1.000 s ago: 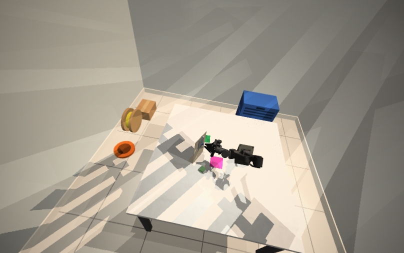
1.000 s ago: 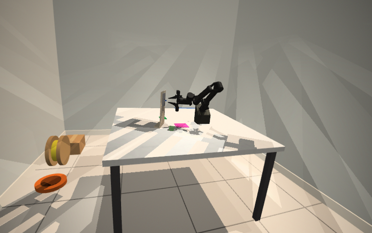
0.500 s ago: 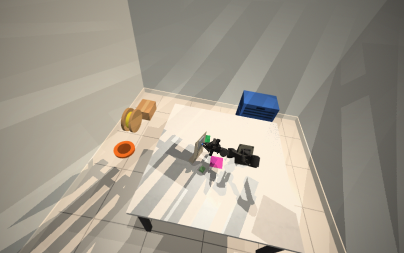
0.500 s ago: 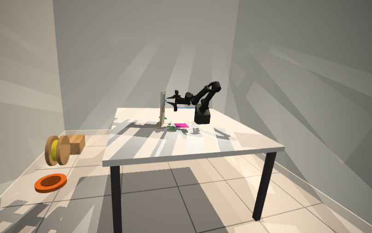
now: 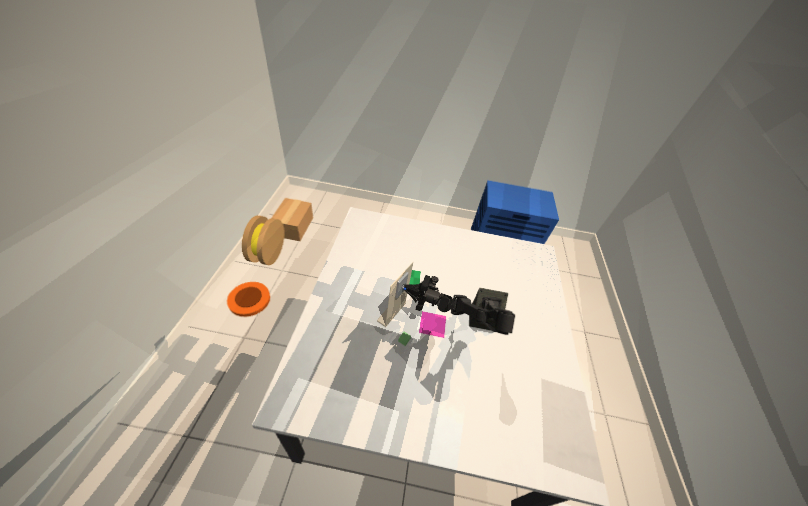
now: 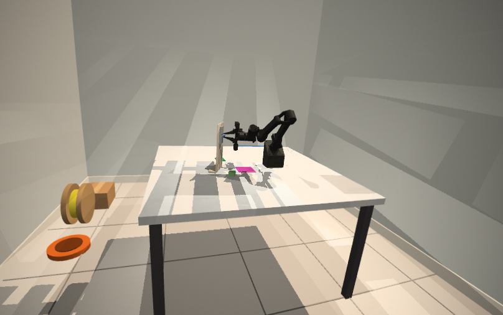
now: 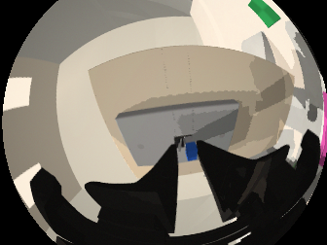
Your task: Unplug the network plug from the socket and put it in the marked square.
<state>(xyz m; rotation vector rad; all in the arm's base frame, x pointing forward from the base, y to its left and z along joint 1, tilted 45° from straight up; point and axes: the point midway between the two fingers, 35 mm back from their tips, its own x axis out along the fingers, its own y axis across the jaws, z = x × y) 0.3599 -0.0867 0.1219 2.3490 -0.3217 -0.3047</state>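
Right now my gripper tip is 10 mm short of the blue network plug. The rest, counted from my gripper tip: upright panel 90 mm below, 20 mm ahead, 10 mm to the right; then green cube 230 mm below, 120 mm to the left, 30 mm behind; then magenta marked square 240 mm below, 170 mm behind, 30 mm to the left.
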